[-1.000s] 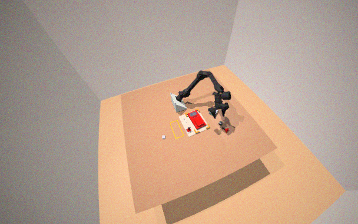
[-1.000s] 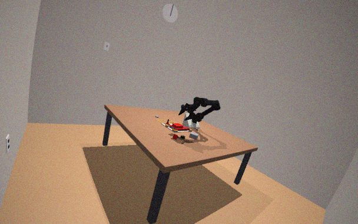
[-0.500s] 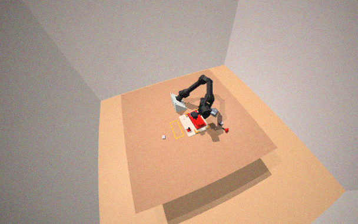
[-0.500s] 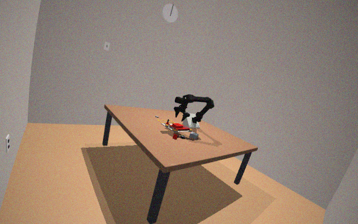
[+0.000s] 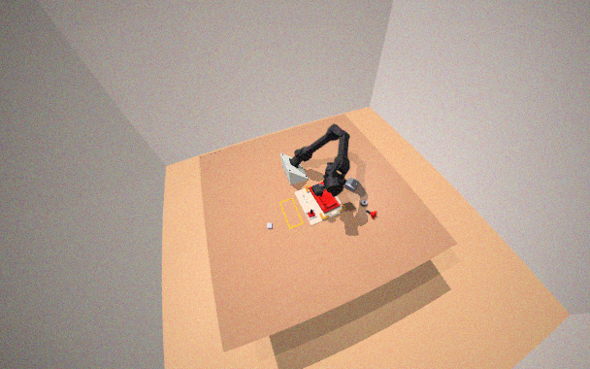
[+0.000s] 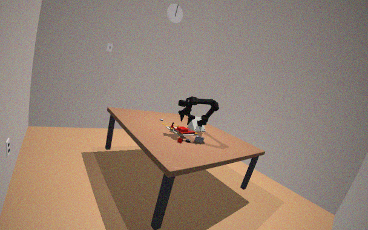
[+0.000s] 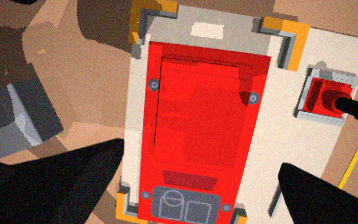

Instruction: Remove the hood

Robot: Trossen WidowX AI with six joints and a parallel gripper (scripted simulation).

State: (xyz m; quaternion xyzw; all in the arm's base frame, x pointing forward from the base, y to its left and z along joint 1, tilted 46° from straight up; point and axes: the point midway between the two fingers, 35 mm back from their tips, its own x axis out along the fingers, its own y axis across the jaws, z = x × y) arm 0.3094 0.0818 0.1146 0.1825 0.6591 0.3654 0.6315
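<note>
My gripper tip is now 60 mm above the red hood. The rest, counted from my gripper tip: grey wheel 220 mm to the left, 90 mm below, 60 mm ahead.
</note>
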